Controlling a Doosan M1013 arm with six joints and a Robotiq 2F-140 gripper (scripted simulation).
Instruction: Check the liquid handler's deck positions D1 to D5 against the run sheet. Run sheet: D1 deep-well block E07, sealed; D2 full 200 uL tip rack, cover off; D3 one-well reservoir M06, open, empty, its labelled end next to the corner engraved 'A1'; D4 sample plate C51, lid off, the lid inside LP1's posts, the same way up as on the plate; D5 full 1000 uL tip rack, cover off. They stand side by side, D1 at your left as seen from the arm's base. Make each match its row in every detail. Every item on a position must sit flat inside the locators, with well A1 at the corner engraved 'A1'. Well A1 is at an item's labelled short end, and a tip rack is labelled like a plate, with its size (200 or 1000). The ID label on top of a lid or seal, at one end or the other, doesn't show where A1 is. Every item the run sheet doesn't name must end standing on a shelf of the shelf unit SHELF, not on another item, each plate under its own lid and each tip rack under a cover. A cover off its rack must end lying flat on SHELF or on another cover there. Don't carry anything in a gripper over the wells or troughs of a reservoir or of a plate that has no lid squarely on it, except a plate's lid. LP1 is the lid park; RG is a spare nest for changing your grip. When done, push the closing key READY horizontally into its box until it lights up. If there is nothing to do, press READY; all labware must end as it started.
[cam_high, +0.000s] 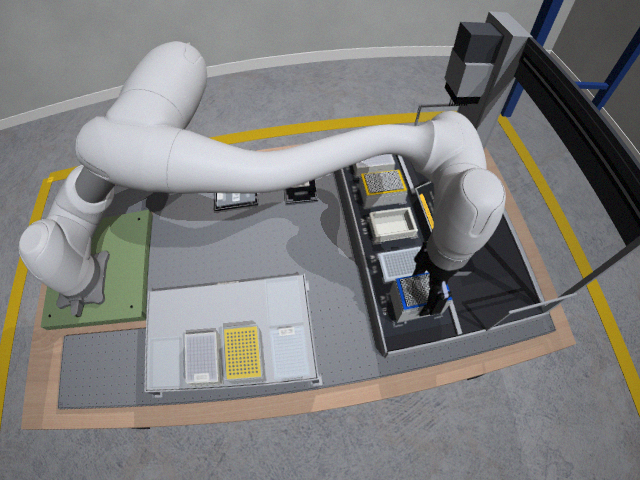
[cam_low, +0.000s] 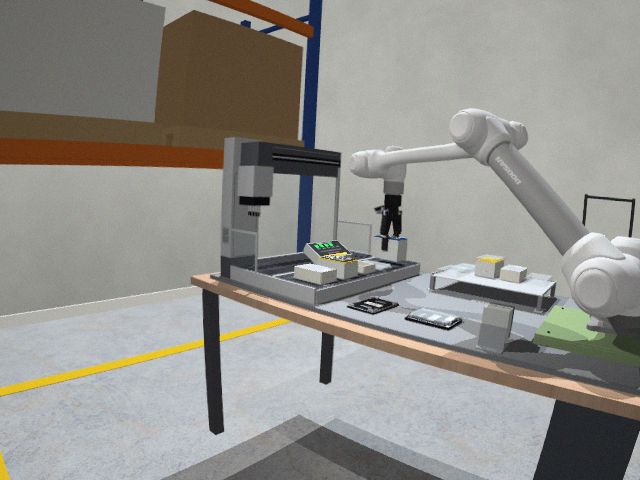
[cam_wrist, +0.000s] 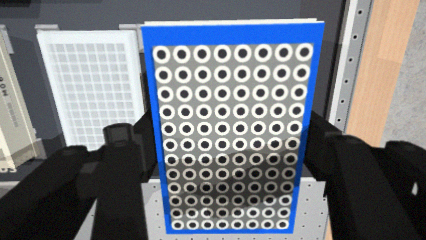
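Now: the sample plate 120 mm to the left of my hand and 80 mm below it. Round my hand: blue 1000 uL tip rack 10 mm to the right, 10 mm behind; then yellow tip rack 370 mm to the left, 50 mm below, 10 mm behind; then cream reservoir 250 mm to the left, 80 mm below.
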